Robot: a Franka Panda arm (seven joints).
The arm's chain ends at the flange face. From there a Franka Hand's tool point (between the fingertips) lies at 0.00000 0.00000 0.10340 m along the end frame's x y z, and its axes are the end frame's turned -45 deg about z.
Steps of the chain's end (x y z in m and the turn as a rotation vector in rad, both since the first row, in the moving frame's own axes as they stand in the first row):
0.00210 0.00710 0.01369 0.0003 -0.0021 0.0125
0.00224 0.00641 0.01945 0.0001 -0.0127 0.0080
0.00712 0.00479 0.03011 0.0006 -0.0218 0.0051
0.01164 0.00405 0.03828 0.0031 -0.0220 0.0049
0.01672 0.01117 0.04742 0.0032 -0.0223 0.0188
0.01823 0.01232 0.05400 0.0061 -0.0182 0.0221
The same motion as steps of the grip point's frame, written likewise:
-0.00367 0.00633 0.01369 0.0017 -0.0013 0.0125
-0.00387 0.00518 0.01944 0.0091 -0.0089 0.0080
0.00010 0.00678 0.03009 0.0158 -0.0150 0.0051
0.00399 0.00926 0.03825 0.0177 -0.0134 0.0049
0.00255 0.01784 0.04739 0.0180 -0.0135 0.0188
0.00331 0.01982 0.05398 0.0172 -0.0086 0.0221

